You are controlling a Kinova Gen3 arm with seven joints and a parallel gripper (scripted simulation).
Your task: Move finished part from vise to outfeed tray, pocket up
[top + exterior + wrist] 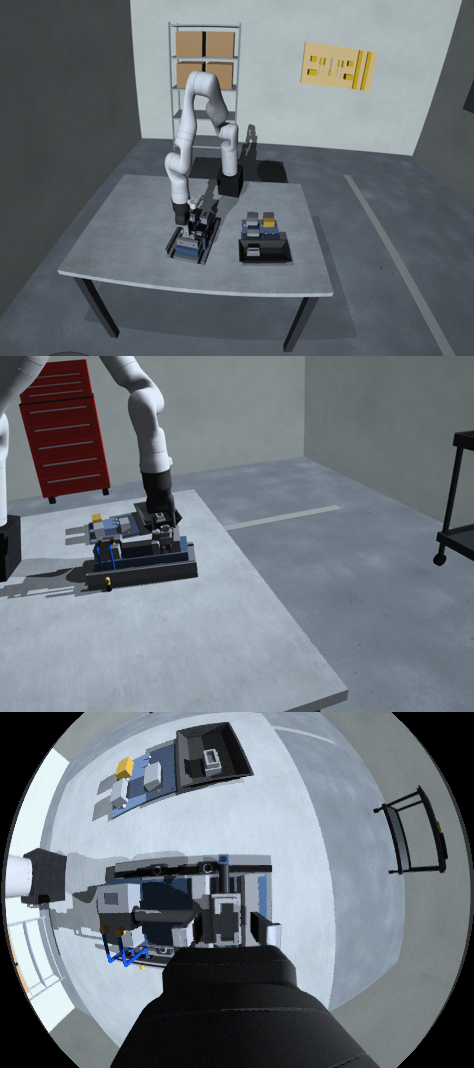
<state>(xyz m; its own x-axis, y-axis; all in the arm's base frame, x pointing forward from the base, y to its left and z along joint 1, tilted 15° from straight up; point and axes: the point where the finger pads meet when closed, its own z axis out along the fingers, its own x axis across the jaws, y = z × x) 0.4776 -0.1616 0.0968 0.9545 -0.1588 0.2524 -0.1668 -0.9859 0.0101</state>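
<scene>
My gripper is now 7 cm past the vise, 1 cm to the right of it and 10 cm above it. The rest, counted from my hand: blue fixture plate 14 cm behind, 34 cm to the left, 13 cm below; then yellow block 20 cm behind, 39 cm to the left, 11 cm below.
</scene>
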